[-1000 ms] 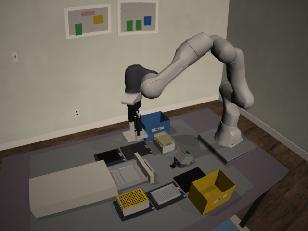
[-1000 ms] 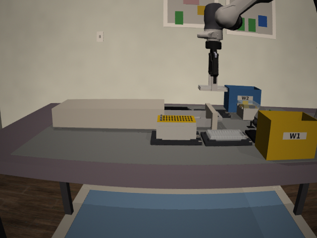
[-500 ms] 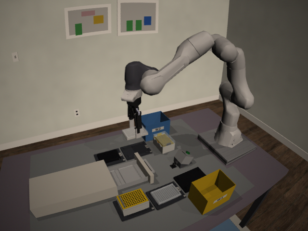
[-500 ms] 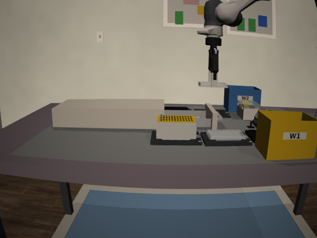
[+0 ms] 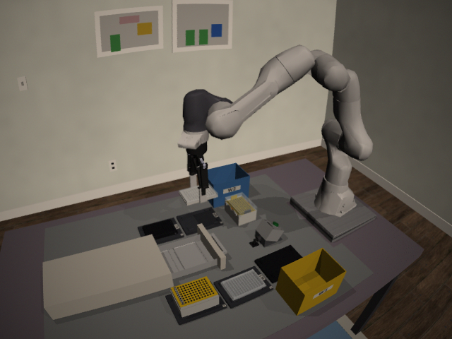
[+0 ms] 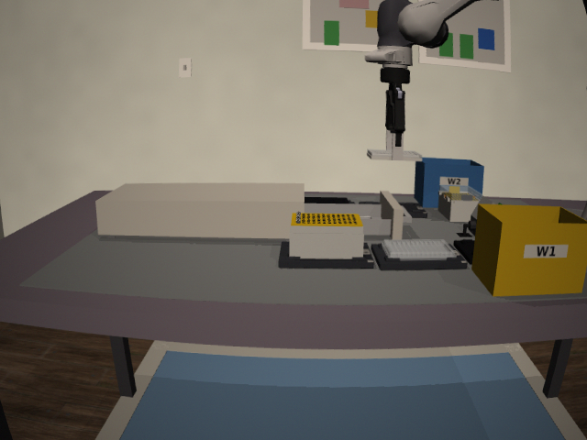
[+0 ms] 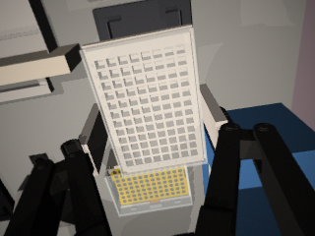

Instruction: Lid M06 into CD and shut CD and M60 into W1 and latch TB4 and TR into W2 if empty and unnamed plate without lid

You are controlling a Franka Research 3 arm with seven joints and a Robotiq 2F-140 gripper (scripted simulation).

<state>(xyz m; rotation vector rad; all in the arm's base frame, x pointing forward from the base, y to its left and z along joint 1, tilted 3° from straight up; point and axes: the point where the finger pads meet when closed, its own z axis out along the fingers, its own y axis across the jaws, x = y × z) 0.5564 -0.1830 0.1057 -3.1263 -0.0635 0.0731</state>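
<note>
The drawer lies 190 mm to the left of my hand, 140 mm below it and 140 mm ahead of it. The rest, counted from my hand: white plate (20 mm below); black plate (170 mm ahead, 140 mm below); tip box TB4 (180 mm behind, 120 mm below, 30 mm to the left).
</note>
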